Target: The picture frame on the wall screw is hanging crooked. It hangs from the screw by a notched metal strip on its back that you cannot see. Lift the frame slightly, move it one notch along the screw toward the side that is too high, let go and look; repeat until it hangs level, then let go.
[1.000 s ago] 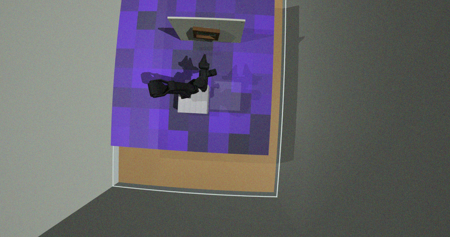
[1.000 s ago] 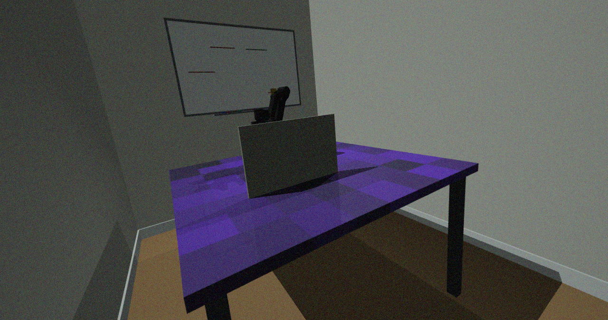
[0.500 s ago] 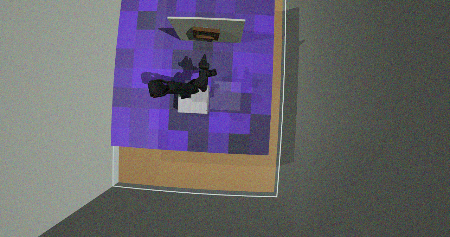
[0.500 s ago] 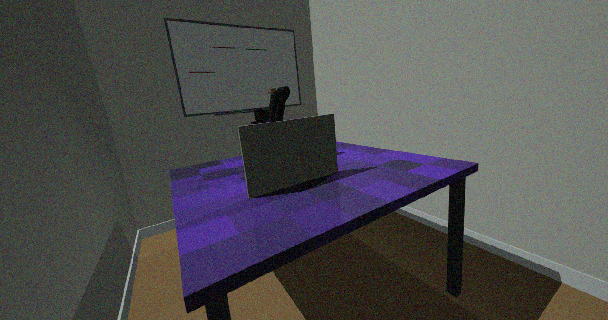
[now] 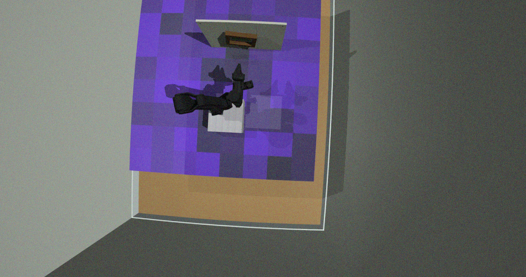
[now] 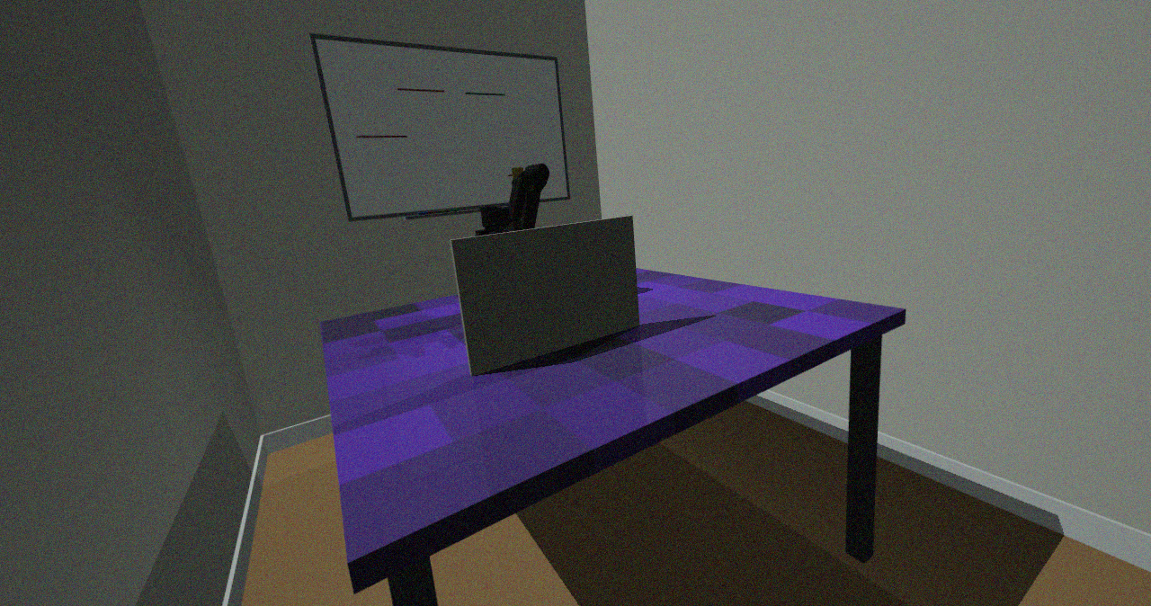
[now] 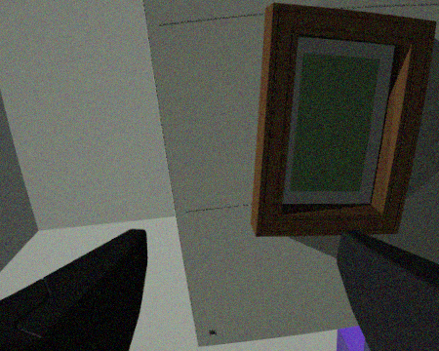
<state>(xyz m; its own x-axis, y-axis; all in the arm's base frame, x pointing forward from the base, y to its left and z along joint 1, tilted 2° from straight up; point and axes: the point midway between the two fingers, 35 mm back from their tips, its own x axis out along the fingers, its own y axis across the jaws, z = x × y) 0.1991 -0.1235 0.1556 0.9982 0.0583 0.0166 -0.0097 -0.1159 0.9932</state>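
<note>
Now: gripper tip 20 cm short of the brown wooden picture frame, 3 cm to the right of it and 10 cm above it. Also, from my gripper tip: grey wall panel: 21 cm ahead, 1 cm to the left, 10 cm below.
</note>
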